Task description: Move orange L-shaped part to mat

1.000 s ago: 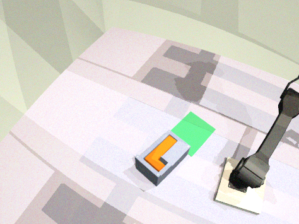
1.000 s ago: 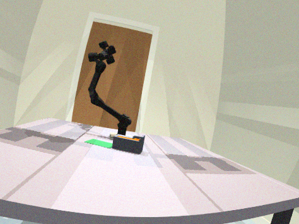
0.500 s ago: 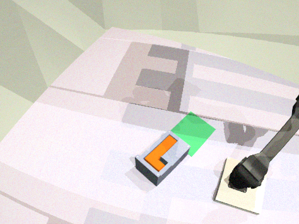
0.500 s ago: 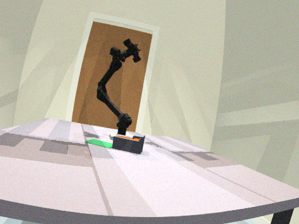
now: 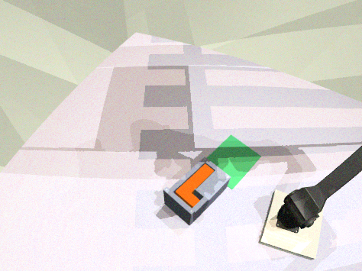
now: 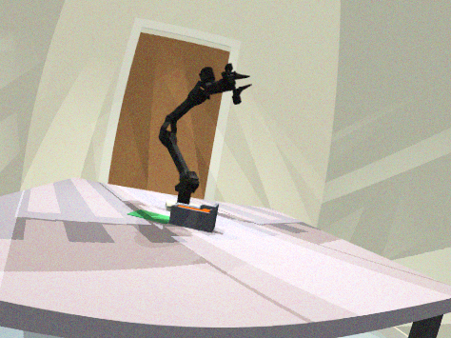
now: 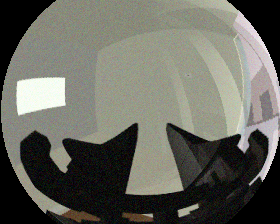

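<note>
Right now the orange L-shaped part is 58 cm below my gripper tip, 21 cm ahead of it and 17 cm to the right of it. From my gripper tip the other things lie so: green mat (65 cm below, 33 cm to the right, 16 cm ahead).
</note>
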